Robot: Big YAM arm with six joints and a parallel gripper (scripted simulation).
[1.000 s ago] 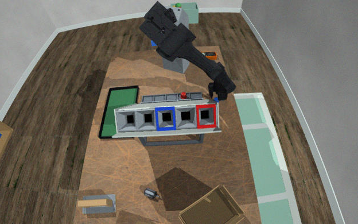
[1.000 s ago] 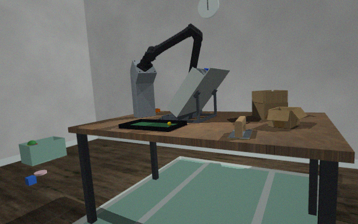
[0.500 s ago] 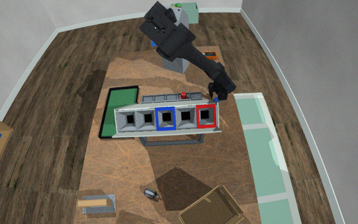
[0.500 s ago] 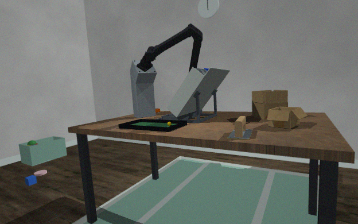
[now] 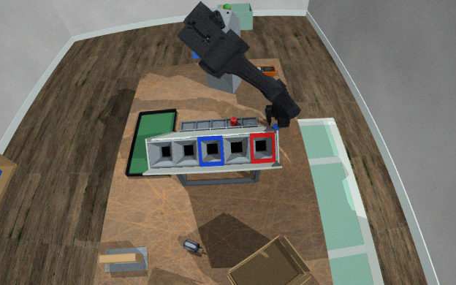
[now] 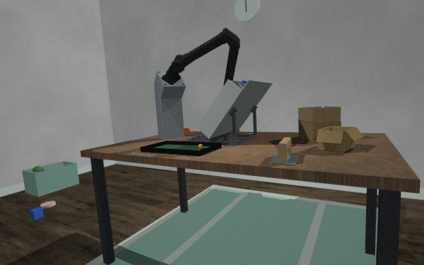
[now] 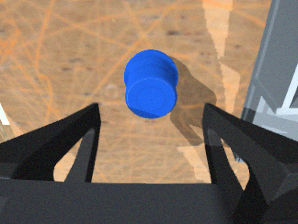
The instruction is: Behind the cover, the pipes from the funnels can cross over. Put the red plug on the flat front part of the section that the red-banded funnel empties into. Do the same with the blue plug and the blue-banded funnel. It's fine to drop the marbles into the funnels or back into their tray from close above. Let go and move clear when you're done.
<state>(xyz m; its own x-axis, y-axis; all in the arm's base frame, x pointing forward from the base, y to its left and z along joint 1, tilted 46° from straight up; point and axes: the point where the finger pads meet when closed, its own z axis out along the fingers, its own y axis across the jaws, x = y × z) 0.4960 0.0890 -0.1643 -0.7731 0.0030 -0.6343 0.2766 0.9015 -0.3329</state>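
Now: hand 4 cm above the blue plug. Round my hand: cover 5 cm ahead, 30 cm to the right, 15 cm above; green marble tray 18 cm behind, 57 cm to the right, 5 cm below; red plug 11 cm behind, 17 cm to the right, 3 cm below.
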